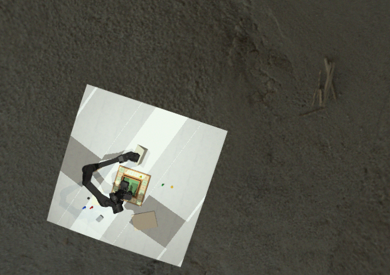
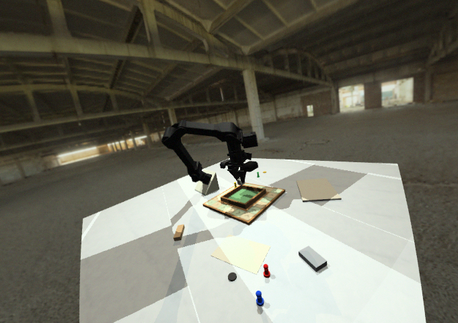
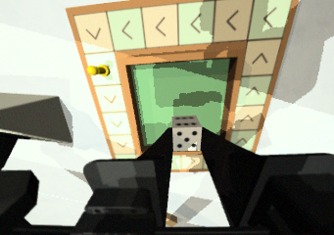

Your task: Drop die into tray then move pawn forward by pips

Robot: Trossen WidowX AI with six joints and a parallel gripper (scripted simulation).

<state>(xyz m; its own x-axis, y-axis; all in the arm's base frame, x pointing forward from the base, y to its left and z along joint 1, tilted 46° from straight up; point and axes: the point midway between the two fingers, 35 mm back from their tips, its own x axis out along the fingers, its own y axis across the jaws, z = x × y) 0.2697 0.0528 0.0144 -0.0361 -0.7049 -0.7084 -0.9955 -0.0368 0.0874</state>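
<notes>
The yellow pawn is 120 mm behind my gripper tip, 60 mm below it and 50 mm to the left of it. Round my gripper tip: white die: right at my gripper tip; then green dice tray: 80 mm below; then green pawn: 250 mm to the left, 120 mm behind, 70 mm below.
</notes>
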